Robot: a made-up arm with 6 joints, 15 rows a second.
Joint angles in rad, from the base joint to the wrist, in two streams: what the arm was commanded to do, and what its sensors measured. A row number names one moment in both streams.
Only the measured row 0 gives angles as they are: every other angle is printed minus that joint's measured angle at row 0.
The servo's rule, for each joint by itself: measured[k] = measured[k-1] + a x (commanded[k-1-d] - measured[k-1]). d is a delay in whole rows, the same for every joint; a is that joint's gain. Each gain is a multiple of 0.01, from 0.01 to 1. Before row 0 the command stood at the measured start. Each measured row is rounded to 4 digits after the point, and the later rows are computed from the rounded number. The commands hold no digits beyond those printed.
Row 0, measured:
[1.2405 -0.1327 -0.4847 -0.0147 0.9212 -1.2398]
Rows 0 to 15, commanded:
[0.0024 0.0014 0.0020 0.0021 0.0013 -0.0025]
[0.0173 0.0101 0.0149 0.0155 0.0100 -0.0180]
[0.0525 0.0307 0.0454 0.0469 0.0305 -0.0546]
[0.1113 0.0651 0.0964 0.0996 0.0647 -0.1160]
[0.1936 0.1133 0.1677 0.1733 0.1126 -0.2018]
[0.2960 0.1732 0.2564 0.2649 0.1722 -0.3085]
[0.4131 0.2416 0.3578 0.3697 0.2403 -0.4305]
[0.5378 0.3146 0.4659 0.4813 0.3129 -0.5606]
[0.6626 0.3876 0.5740 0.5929 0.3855 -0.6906]
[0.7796 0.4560 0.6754 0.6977 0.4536 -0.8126]
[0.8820 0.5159 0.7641 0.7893 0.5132 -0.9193]
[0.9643 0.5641 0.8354 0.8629 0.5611 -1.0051]
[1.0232 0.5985 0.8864 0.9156 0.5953 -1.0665]
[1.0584 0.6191 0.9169 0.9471 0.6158 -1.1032]
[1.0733 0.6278 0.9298 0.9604 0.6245 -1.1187]
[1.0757 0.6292 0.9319 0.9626 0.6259 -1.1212]
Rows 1 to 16, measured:
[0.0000 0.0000 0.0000 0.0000 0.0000 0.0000]
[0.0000 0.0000 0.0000 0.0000 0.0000 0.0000]
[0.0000 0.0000 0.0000 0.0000 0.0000 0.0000]
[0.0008 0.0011 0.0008 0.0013 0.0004 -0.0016]
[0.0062 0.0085 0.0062 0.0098 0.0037 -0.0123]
[0.0215 0.0267 0.0211 0.0321 0.0128 -0.0398]
[0.0511 0.0582 0.0497 0.0726 0.0304 -0.0893]
[0.0981 0.1034 0.0945 0.1330 0.0583 -0.1624]
[0.1634 0.1606 0.1560 0.2121 0.0970 -0.2574]
[0.2458 0.2270 0.2327 0.3067 0.1457 -0.3699]
[0.3422 0.2988 0.3213 0.4115 0.2025 -0.4939]
[0.4479 0.3716 0.4173 0.5203 0.2647 -0.6218]
[0.5574 0.4408 0.5154 0.6267 0.3289 -0.7458]
[0.6645 0.5024 0.6099 0.7243 0.3916 -0.8586]
[0.7634 0.5530 0.6956 0.8075 0.4492 -0.9538]
[0.8491 0.5903 0.7681 0.8724 0.4989 -1.0271]
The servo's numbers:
d 3
a 0.33 0.82 0.38 0.60 0.34 0.65

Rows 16 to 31, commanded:
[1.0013 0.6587 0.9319 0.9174 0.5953 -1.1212]
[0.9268 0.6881 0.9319 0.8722 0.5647 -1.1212]
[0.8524 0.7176 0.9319 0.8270 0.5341 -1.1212]
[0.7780 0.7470 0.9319 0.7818 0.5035 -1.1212]
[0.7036 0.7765 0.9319 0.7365 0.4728 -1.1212]
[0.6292 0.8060 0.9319 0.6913 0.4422 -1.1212]
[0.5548 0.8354 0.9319 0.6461 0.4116 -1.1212]
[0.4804 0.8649 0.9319 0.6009 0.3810 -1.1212]
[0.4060 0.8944 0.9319 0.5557 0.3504 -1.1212]
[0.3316 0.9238 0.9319 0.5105 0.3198 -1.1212]
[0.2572 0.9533 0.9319 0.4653 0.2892 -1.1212]
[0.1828 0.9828 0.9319 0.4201 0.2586 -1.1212]
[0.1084 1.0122 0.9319 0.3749 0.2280 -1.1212]
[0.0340 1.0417 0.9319 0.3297 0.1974 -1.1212]
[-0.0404 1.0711 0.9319 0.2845 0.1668 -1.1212]
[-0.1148 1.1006 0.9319 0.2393 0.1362 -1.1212]
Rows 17 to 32, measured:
[0.9182 0.6139 0.8246 0.9172 0.5386 -1.0766]
[0.9694 0.6253 0.8646 0.9431 0.5678 -1.1040]
[1.0045 0.6285 0.8902 0.9548 0.5876 -1.1152]
[1.0034 0.6533 0.9060 0.9324 0.5902 -1.1191]
[0.9781 0.6818 0.9158 0.8963 0.5815 -1.1205]
[0.9366 0.7112 0.9219 0.8547 0.5654 -1.1210]
[0.8843 0.7406 0.9257 0.8110 0.5444 -1.1211]
[0.8247 0.7700 0.9281 0.7663 0.5201 -1.1212]
[0.7602 0.7995 0.9295 0.7213 0.4936 -1.1212]
[0.6924 0.8289 0.9304 0.6762 0.4657 -1.1212]
[0.6224 0.8584 0.9310 0.6310 0.4369 -1.1212]
[0.5510 0.8879 0.9313 0.5858 0.4075 -1.1212]
[0.4786 0.9173 0.9315 0.5406 0.3777 -1.1212]
[0.4055 0.9468 0.9317 0.4954 0.3476 -1.1212]
[0.3320 0.9763 0.9318 0.4502 0.3173 -1.1212]
[0.2582 1.0057 0.9318 0.4050 0.2869 -1.1212]

